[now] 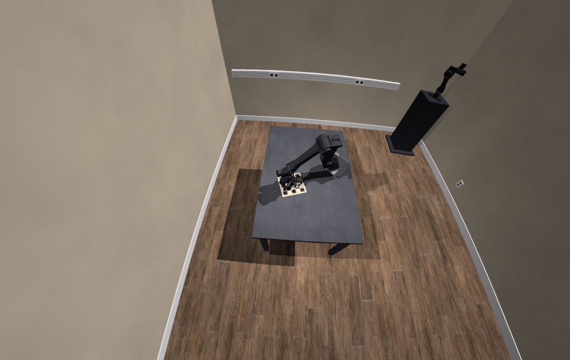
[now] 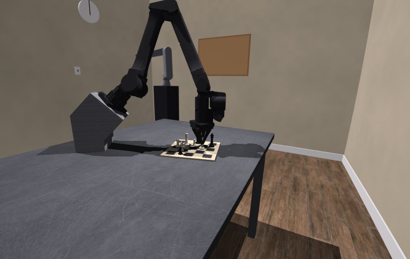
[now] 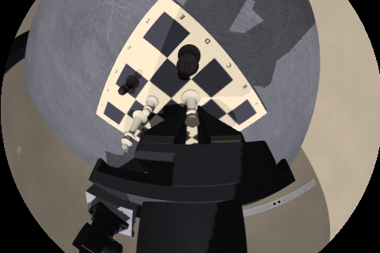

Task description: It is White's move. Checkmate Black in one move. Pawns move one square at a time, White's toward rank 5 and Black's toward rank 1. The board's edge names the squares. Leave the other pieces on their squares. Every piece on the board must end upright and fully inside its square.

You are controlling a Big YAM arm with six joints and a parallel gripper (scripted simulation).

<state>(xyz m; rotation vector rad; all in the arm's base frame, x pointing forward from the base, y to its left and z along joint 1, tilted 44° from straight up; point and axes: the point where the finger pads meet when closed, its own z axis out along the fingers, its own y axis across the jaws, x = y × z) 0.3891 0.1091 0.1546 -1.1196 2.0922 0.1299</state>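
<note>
Now: hand 40 mm past the chessboard, 10 mm to the left of it and 30 mm above it. Also, from my hand: tall white piece: 90 mm behind, 10 mm to the left; black king: 20 mm ahead, 60 mm to the left.
</note>
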